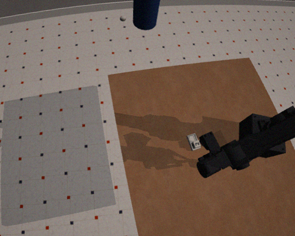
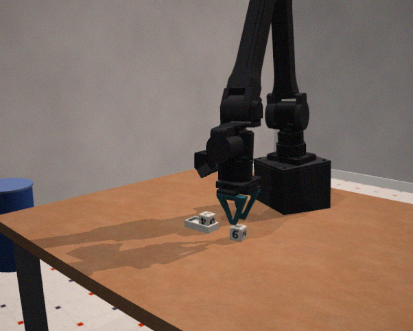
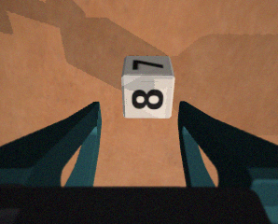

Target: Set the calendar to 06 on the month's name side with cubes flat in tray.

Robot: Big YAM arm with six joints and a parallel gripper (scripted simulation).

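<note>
My hand is 40 mm above the white digit cube. From my hand the other things lie so: white tray (110 mm to the right, 40 mm below, 20 mm ahead).
</note>
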